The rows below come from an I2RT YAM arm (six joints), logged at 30 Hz.
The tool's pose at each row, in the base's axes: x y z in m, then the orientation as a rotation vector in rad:
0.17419, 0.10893, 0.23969, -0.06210, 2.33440, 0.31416
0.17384, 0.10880, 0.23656, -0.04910, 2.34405, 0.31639
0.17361, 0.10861, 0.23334, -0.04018, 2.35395, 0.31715
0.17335, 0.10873, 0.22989, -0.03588, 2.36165, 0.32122
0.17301, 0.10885, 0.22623, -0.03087, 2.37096, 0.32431
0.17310, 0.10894, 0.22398, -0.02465, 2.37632, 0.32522
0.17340, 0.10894, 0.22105, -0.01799, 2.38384, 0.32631
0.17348, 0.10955, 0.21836, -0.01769, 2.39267, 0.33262
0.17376, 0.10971, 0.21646, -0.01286, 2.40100, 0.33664
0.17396, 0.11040, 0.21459, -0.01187, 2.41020, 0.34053
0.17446, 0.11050, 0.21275, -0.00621, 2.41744, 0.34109
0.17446, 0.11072, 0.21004, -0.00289, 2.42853, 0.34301
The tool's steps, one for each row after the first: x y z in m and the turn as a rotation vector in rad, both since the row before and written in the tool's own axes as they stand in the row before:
0.00245, -0.00072, 0.00184, 0.00305, 0.00822, 0.01106
0.00240, -0.00084, 0.00200, 0.00290, 0.00885, 0.00768
0.00258, -0.00060, 0.00223, -0.00102, 0.00747, 0.00513
0.00276, -0.00065, 0.00234, 0.00003, 0.00891, 0.00550
0.00146, -0.00043, 0.00166, 0.00159, 0.00471, 0.00528
0.00175, -0.00070, 0.00226, 0.00178, 0.00682, 0.00587
0.00178, -0.00003, 0.00211, -0.00362, 0.00926, 0.00296
0.00106, -0.00032, 0.00158, -0.00077, 0.00809, 0.00548
0.00113, 0.00020, 0.00164, -0.00163, 0.00934, 0.00277
0.00081, -0.00040, 0.00168, 0.00181, 0.00660, 0.00496
0.00175, -0.00044, 0.00203, 0.00060, 0.01078, 0.00405

